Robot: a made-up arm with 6 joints.
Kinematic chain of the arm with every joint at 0, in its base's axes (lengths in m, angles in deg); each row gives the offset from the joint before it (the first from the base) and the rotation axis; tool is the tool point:
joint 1: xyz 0 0 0.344 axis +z
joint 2: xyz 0 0 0 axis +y
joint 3: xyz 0 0 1.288 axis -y
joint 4: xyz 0 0 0 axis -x
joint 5: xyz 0.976 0 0 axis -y
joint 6: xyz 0 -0.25 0 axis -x
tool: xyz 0 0 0
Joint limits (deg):
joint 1: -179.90..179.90
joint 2: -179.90..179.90
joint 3: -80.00..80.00
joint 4: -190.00..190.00
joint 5: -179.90..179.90
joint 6: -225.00..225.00
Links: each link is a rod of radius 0.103 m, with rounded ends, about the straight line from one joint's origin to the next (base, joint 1, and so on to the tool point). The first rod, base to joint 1, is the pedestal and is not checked.
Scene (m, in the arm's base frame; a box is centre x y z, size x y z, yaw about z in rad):
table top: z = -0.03
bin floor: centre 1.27 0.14 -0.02 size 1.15 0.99 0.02 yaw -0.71
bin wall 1: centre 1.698 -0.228 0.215 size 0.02 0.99 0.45 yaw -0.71
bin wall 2: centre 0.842 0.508 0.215 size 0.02 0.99 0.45 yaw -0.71
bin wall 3: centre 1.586 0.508 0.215 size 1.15 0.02 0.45 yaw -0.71
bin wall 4: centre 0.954 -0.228 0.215 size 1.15 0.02 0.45 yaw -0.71
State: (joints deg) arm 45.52 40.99 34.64 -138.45 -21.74 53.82
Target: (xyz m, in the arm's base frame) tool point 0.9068 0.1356 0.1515
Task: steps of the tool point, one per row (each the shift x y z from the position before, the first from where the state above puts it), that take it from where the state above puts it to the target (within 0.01 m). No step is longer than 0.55 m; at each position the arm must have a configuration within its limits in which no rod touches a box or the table.
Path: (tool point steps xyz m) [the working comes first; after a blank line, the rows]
Joints at the target: 1.12 51.41 -31.45 -118.11 -21.74 53.82
Straight joint move there: touches bin wall 3.

1: 0.2304 -0.4157 -0.2060
2: 0.0527 -0.4559 -0.1723
3: -0.1125 -0.1600 -0.2463
4: -0.1761 -0.1402 -0.1743
5: -0.2129 -0.1056 -0.0931

